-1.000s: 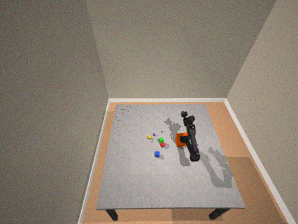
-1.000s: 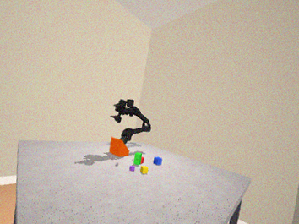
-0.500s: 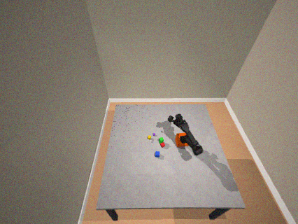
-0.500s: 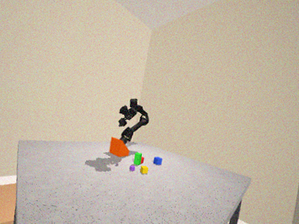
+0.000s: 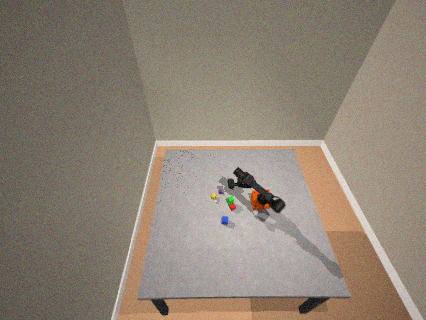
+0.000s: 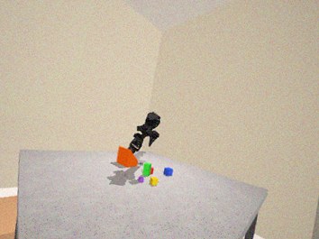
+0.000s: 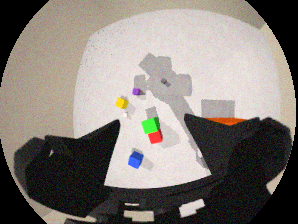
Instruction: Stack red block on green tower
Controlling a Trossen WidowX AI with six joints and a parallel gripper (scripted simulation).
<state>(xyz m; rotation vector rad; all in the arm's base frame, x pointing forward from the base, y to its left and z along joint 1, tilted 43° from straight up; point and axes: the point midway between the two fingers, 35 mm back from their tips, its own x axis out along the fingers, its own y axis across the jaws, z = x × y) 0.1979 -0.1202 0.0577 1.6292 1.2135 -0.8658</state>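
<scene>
Now: gripper tip 20 mm short of the red block, 80 mm to the right of it and 160 mm above it. Round my gripper tip: yellow block 160 mm ahead, 40 mm to the right, 160 mm below; blue block 100 mm ahead, 190 mm to the left, 160 mm below; purple block 100 mm ahead, 80 mm to the right, 170 mm below.
</scene>
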